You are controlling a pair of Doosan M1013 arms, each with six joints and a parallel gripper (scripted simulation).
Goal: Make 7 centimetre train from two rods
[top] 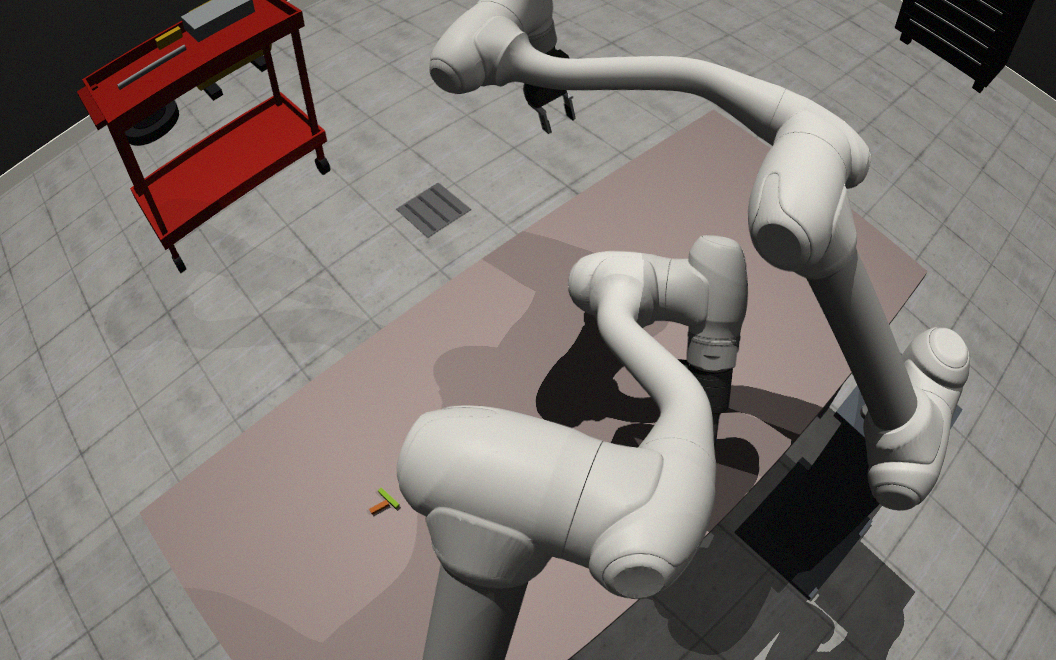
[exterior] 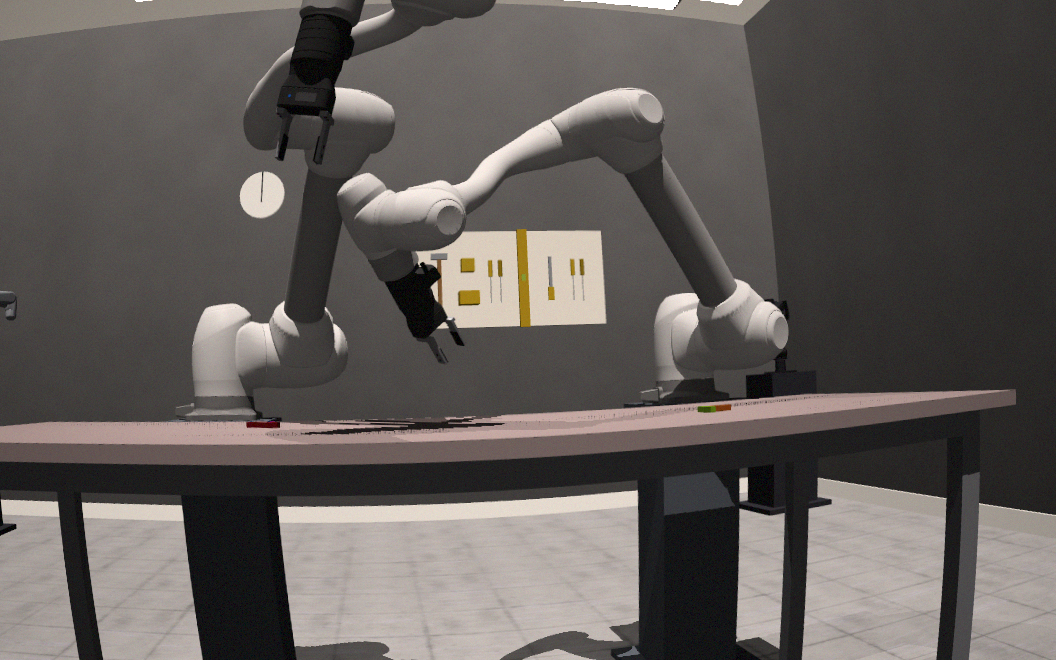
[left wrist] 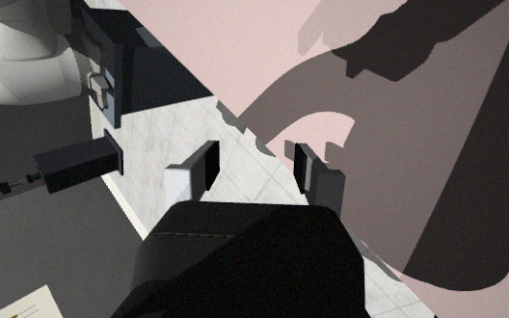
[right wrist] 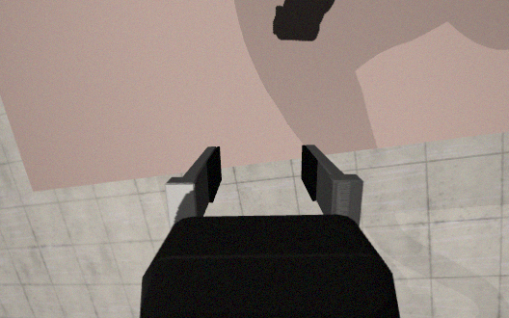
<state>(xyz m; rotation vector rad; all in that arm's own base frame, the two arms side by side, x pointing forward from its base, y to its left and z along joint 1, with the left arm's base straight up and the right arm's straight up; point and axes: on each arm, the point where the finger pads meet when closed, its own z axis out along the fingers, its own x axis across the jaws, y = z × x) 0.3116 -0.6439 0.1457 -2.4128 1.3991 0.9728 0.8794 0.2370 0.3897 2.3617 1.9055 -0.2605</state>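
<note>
My left gripper is now 400 mm to the right of the orange rod, 380 mm short of it and 140 mm above it. From my left hand the other things lie so: red rod (380 mm to the right, 190 mm ahead, 140 mm below); then magenta rod (360 mm to the right, 180 mm ahead, 140 mm below); then lime rod (380 mm to the left, 380 mm ahead, 140 mm below).
</note>
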